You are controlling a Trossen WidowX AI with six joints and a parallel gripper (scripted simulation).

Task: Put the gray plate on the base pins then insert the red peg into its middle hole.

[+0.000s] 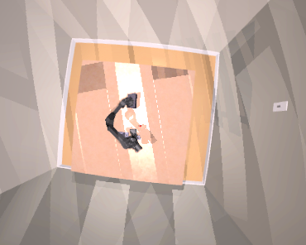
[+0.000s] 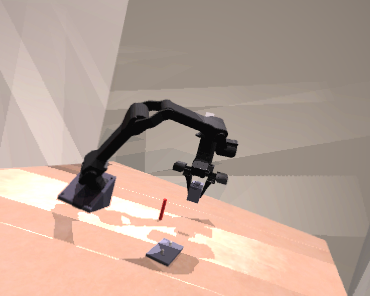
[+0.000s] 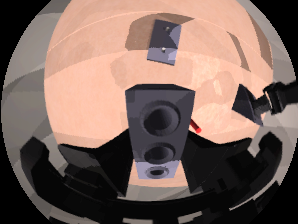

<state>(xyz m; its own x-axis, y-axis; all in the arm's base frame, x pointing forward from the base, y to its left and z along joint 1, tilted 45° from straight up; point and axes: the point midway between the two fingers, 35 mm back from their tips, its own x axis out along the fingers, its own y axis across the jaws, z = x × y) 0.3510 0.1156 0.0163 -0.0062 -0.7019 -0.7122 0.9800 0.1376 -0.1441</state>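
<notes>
Now: gripper tip 160 mm to the left of the dark base and 130 mm above it. The rest, counted from my gripper tip: gray plate (30 mm above); red peg (110 mm behind, 30 mm to the left, 100 mm below).
</notes>
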